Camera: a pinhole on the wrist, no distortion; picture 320 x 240 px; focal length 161.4 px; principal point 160.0 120.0 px. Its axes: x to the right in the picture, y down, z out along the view. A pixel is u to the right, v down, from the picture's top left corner.
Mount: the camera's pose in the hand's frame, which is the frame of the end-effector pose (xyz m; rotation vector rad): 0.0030 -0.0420 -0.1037 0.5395 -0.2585 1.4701
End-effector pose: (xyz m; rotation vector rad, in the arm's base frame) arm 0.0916 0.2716 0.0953 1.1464 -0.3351 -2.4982
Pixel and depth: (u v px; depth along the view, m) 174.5 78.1 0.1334
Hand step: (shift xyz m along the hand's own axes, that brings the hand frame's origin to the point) 0.0592 -0.0977 0.0098
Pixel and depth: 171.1 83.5 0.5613
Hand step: 0.2198 -0.2866 0.3715
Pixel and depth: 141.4 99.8 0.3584
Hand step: 0.0992 -0.2552 0.1746
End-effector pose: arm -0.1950 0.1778 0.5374 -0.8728 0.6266 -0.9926
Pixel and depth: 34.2 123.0 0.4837
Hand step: 0.0321 -0.6084 0.1298
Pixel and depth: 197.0 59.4 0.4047
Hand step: 0.2252 -0.1625 0.2590
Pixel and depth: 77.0 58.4 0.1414
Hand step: 0.0709 -0.1756 -0.0279
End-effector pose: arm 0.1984 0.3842 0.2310 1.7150 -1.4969 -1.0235
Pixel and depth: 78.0 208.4 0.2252
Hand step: -0.0943 -0.2513 0.0567
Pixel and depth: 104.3 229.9 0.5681
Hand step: -0.3076 -0.4886 0.3599
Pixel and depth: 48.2 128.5 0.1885
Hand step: 0.0097 -0.2484 -0.0036
